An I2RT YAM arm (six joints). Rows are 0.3 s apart.
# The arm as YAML. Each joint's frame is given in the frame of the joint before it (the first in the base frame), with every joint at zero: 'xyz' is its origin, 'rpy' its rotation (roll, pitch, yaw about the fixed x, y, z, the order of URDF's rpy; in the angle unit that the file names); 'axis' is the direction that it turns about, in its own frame. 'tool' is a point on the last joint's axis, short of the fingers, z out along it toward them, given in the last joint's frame.
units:
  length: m
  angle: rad
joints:
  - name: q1
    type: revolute
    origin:
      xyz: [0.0, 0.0, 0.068]
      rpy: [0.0, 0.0, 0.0]
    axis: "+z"
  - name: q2
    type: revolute
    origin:
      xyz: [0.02, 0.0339, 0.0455]
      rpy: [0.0, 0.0, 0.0]
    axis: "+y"
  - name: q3
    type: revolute
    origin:
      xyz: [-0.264, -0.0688, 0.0]
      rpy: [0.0, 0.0, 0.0]
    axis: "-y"
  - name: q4
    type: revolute
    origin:
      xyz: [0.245, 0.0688, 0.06]
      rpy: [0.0, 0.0, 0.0]
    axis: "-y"
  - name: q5
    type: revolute
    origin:
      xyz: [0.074, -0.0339, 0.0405]
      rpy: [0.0, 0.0, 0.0]
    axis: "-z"
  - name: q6
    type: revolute
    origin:
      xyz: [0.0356, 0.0, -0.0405]
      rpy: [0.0, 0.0, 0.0]
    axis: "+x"
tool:
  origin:
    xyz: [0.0, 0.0, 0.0]
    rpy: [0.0, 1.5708, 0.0]
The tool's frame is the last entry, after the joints.
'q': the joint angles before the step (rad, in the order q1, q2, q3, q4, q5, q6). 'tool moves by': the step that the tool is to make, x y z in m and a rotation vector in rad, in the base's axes. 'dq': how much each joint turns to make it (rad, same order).
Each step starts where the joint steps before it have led.
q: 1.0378 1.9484 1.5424 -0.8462 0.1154 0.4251
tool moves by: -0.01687 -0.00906 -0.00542 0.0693 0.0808 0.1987
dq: 0.0110 -0.0668 -0.1155 0.0730 -0.1602 -0.1435
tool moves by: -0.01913 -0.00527 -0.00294 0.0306 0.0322 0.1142
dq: 0.0311 -0.0502 -0.0790 0.0349 -0.0686 -0.0638
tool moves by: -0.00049 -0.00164 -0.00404 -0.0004 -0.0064 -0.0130
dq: 0.0000 -0.0037 -0.0217 0.0218 0.0100 0.0103
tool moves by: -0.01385 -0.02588 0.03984 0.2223 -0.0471 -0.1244
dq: 0.0000 -0.2169 -0.1361 0.1523 -0.0001 0.1401
